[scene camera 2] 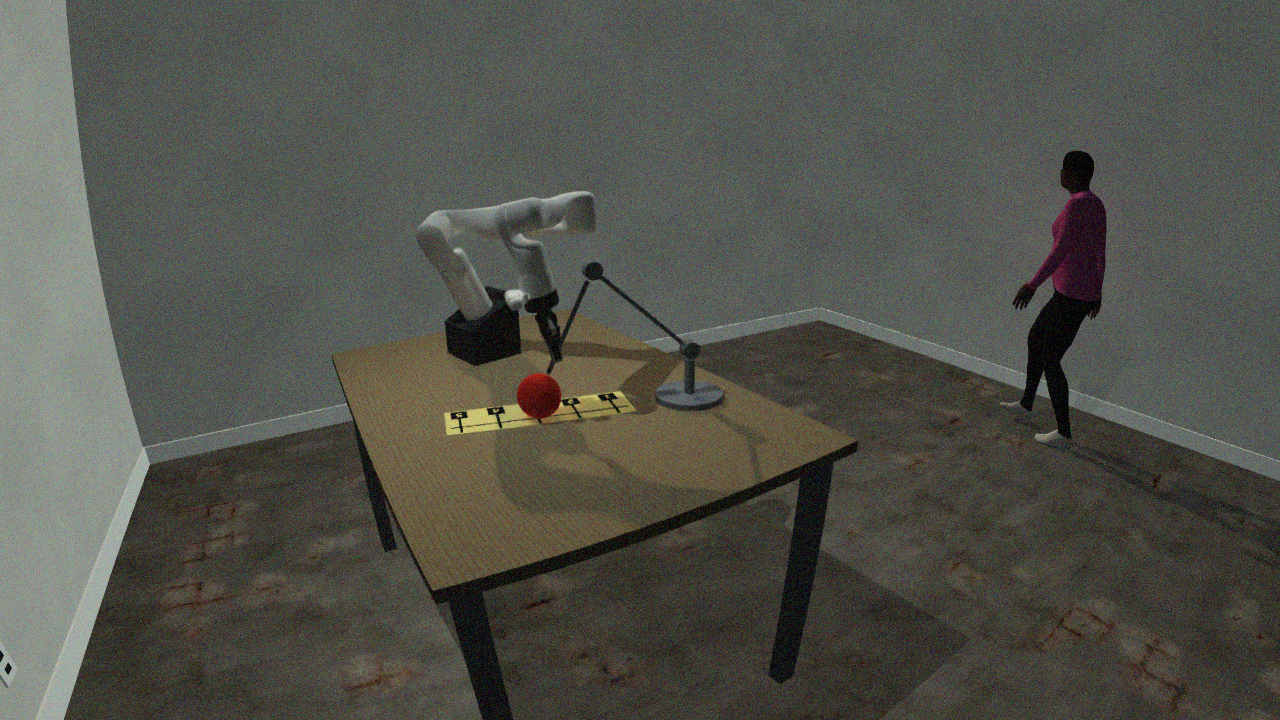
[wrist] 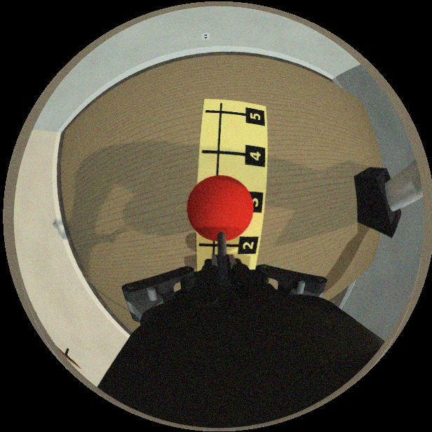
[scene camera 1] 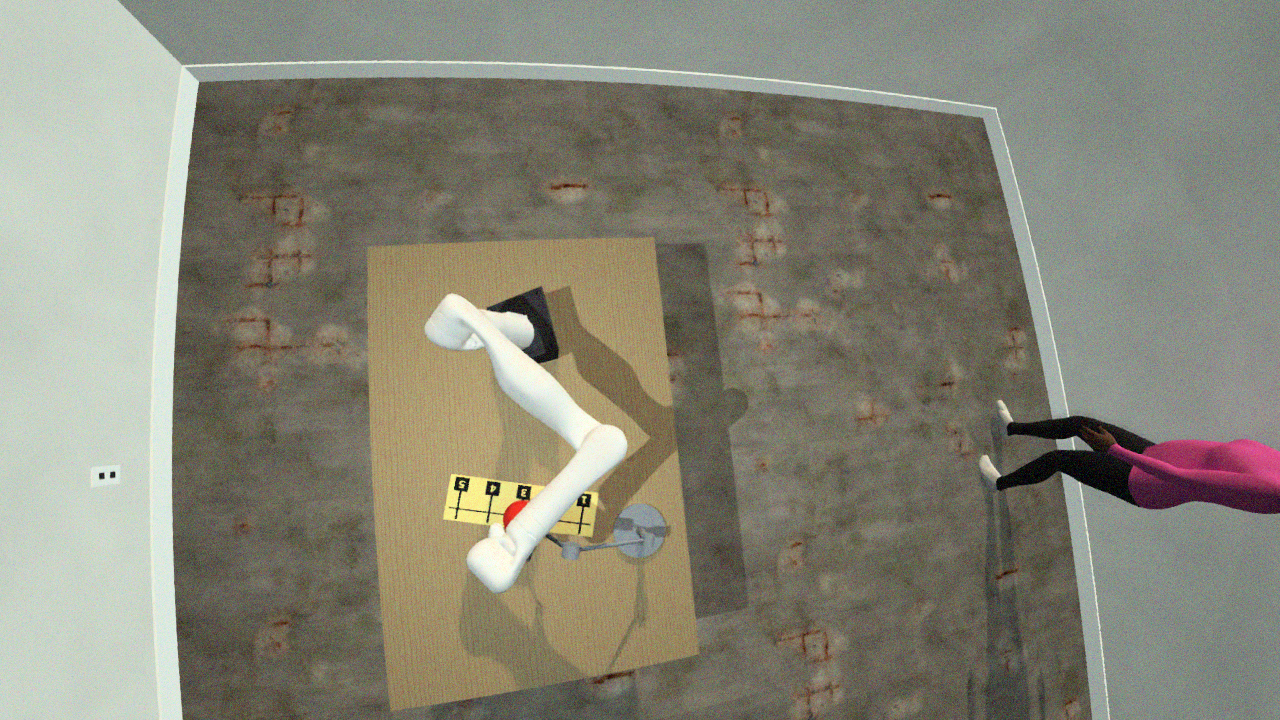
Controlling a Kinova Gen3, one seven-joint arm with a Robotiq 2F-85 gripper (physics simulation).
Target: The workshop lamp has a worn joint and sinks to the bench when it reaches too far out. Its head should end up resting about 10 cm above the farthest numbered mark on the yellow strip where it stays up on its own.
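Places are measured from the arm's base along level axes (x ahead, y left, z up), in millimetres.
Pixels of known places: gripper, fingertip midpoint: (scene camera 2: 557,360); arm's base, link origin: (scene camera 2: 478,310) (scene camera 1: 519,333).
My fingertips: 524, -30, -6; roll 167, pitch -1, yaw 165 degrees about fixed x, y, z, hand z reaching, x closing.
Note:
For each thing: its top centre in the pictures, then the offset to it from my fingertips, as dx, dy, dz. "spot": a spot on its surface instead. Level surfaces: height alone.
- lamp's red round head, surface spot: (scene camera 2: 538,395) spot: +26, -66, -58
- yellow strip, surface spot: (scene camera 2: 477,415) (scene camera 1: 476,491) spot: -108, -164, -127
- lamp's thin outer rod, surface spot: (scene camera 2: 572,315) spot: +17, +33, +98
- elbow joint, surface spot: (scene camera 2: 593,271) (scene camera 1: 569,557) spot: +41, +73, +192
- wooden table, surface height: dz -128
The lamp's red round head (scene camera 1: 516,514) (scene camera 2: 538,395) (wrist: 220,207) hangs over the yellow strip (scene camera 1: 474,499) (scene camera 2: 477,415) (wrist: 235,131) near mark 3; its exact height is unclear. Marks 4 and 5 lie beyond it, away from the lamp base (scene camera 1: 637,540) (scene camera 2: 689,394). The lamp's thin outer rod (scene camera 2: 572,315) (wrist: 222,250) runs from the elbow joint (scene camera 1: 571,550) (scene camera 2: 593,271) down to the head. My gripper (scene camera 2: 556,356) (wrist: 221,262) is shut on this rod, a little above the head. In scene camera 1 the arm hides the fingers.
The robot's black base (scene camera 1: 546,338) (scene camera 2: 483,342) (wrist: 370,200) stands on the wooden table (scene camera 1: 407,402) (scene camera 2: 626,474) (wrist: 150,110), behind the strip in scene camera 2. A person in a pink top (scene camera 1: 1199,474) (scene camera 2: 1080,241) stands on the floor away from the table.

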